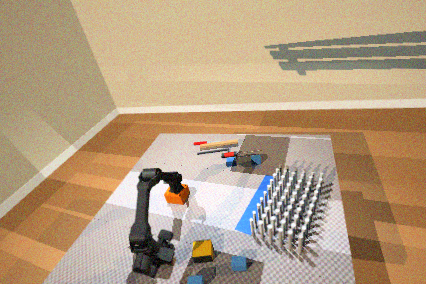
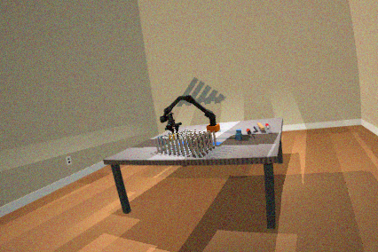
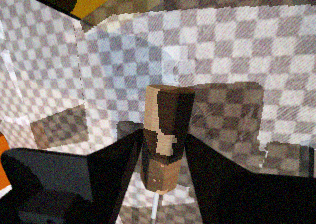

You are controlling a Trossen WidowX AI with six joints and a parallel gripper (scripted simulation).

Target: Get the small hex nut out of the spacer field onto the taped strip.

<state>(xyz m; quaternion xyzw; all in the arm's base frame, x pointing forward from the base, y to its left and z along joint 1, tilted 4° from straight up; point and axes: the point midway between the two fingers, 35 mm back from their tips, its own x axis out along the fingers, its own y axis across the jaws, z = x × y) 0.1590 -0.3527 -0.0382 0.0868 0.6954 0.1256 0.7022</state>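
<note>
Right now my gripper tip is 110 mm past the wooden-handled rod and 10 mm to the left of it. The rest, counted from my gripper tip: yellow block: 140 mm ahead, 90 mm to the left, 10 mm above; blue taped strip: 280 mm ahead, 450 mm to the left, 10 mm below.
</note>
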